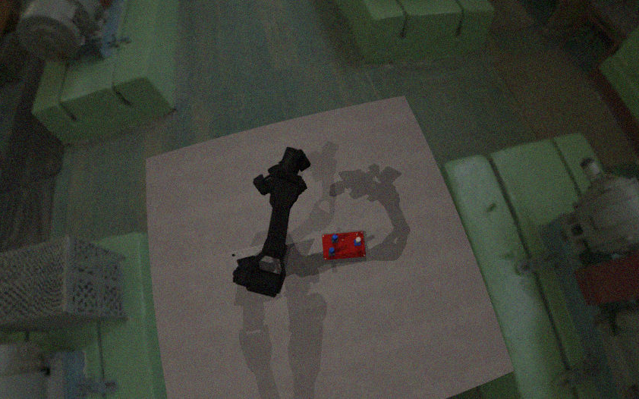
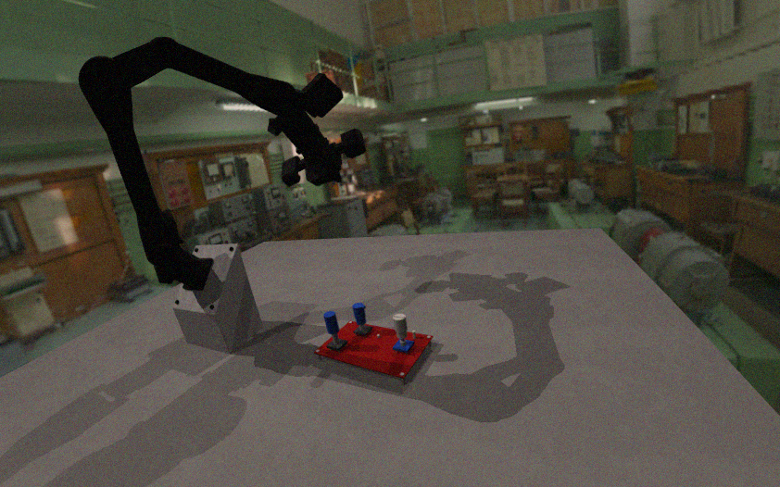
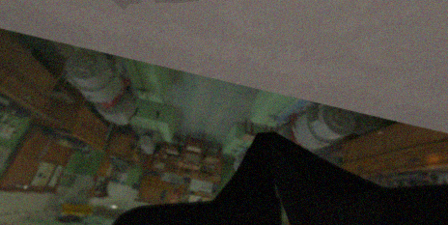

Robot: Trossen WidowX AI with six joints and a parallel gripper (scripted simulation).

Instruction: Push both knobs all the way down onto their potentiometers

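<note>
Right now the blue knob is 250 mm to the right of my gripper tip, 190 mm below it and 130 mm ahead of it.
</note>
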